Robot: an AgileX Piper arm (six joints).
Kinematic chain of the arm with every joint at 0, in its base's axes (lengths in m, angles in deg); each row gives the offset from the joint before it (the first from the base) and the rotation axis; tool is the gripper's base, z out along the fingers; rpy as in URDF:
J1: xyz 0 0 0.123 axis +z
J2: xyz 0 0 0 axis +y
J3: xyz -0.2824 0 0.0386 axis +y
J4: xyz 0.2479 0 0.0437 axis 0.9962 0 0.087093
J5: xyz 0 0 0 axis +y
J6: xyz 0.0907 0 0.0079 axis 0.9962 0 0.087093
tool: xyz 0 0 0 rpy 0 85.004 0
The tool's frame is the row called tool.
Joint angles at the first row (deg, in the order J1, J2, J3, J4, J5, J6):
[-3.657 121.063 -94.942 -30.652 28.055 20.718]
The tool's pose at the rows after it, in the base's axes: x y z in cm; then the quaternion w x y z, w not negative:
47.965 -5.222 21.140 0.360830 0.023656 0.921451 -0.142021
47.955 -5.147 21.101 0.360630 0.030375 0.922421 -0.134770
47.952 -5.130 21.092 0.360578 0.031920 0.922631 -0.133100
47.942 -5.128 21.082 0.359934 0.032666 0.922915 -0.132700
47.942 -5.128 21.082 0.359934 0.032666 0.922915 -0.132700
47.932 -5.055 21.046 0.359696 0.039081 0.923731 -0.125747
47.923 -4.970 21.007 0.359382 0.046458 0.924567 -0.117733
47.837 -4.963 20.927 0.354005 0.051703 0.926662 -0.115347
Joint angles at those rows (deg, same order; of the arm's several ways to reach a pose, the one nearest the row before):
[-3.657 121.063 -94.941 -30.006 28.191 20.720]
[-3.657 121.064 -94.943 -28.866 28.192 20.719]
[-3.658 121.062 -94.940 -28.605 28.190 20.719]
[-3.657 121.063 -94.943 -28.508 28.274 20.718]
[-3.657 121.063 -94.943 -28.508 28.274 20.718]
[-3.657 121.062 -94.940 -27.421 28.273 20.719]
[-3.657 121.063 -94.944 -26.166 28.275 20.717]
[-3.657 121.063 -94.944 -25.549 28.954 20.746]

